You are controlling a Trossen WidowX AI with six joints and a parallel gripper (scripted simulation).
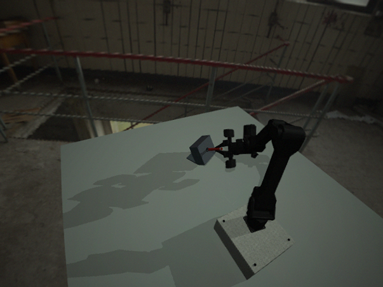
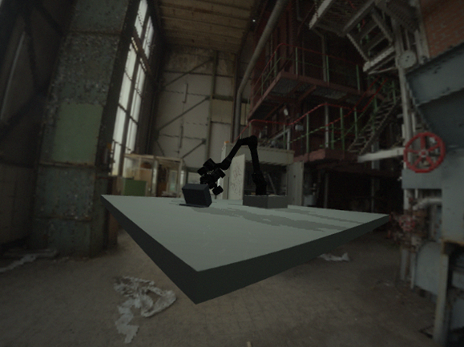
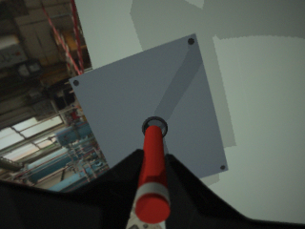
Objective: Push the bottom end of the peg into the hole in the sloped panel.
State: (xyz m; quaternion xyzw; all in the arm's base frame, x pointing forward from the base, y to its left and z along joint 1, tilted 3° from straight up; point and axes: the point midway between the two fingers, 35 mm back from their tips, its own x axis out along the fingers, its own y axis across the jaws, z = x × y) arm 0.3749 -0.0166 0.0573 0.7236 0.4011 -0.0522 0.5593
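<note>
Right now the panel is 5 cm ahead of my gripper tip, 4 cm to the left of it and 4 cm below it. Round my gripper tip: red peg: 1 cm behind, 1 cm to the right, 1 cm above.
</note>
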